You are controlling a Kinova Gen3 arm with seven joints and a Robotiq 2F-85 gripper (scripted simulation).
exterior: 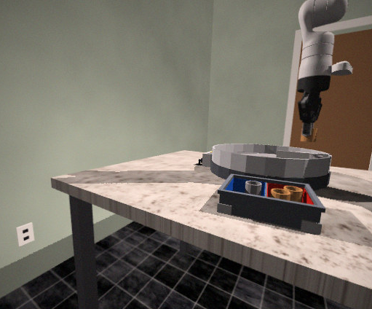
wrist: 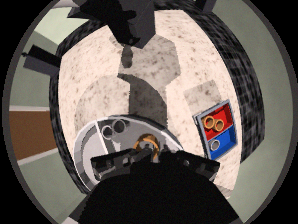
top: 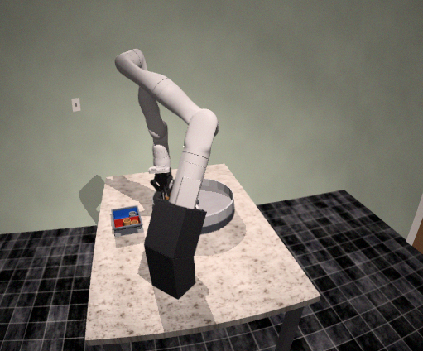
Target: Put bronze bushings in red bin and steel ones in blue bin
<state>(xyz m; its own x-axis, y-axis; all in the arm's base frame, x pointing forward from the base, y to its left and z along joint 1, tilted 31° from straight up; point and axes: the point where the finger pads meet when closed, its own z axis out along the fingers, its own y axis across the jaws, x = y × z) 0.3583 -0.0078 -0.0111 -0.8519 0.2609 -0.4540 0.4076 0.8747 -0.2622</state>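
Now: the bin tray 10 cm ahead of my hand, 20 cm to the left of it and 16 cm below it. The rest, counted from my hand: turntable: 11 cm ahead, 16 cm to the right, 13 cm below.
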